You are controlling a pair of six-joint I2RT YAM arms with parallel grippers.
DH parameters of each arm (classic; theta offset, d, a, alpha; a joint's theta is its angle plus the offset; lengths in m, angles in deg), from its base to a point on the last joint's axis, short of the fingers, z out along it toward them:
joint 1: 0 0.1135 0.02 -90
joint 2: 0 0 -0.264 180
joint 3: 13.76 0 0.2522 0
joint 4: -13.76 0 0.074 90
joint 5: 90 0 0 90
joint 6: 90 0.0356 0 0
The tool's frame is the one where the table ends.
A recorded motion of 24 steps. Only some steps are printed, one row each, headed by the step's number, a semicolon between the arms.
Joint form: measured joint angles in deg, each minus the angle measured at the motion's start. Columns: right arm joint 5, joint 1, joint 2, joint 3, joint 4, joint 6; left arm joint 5, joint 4, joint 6, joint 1, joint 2, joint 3.
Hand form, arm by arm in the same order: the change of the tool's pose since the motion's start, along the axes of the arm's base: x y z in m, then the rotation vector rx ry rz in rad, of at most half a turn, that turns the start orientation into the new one. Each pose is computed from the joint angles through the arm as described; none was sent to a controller.
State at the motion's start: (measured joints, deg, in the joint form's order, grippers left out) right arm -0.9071 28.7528 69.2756 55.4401 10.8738 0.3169; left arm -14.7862 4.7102 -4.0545 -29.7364 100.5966 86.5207
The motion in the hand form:
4: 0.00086 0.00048 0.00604 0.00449 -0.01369 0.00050; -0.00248 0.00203 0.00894 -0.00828 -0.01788 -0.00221
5: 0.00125 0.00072 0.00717 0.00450 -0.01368 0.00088; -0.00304 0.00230 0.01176 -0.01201 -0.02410 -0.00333
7: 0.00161 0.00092 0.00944 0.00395 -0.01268 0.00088; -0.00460 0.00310 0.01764 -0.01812 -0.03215 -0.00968
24: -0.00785 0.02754 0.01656 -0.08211 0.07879 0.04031; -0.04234 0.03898 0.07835 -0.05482 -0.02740 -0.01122
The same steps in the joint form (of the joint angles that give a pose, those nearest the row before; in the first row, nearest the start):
4: -0.02 0.00 0.22 1.16 -0.13 -0.15; 0.20 -0.24 0.13 0.09 -0.77 0.63
5: -0.04 0.00 0.33 1.49 -0.35 -0.15; 0.26 -0.26 0.13 0.09 -0.92 0.92
7: -0.04 0.00 0.44 2.10 -0.92 -0.15; 0.66 -0.72 0.11 0.11 -1.31 1.55
24: 3.69 5.86 2.36 8.02 -11.96 -1.25; 3.17 -13.40 -1.62 2.27 -10.34 5.57

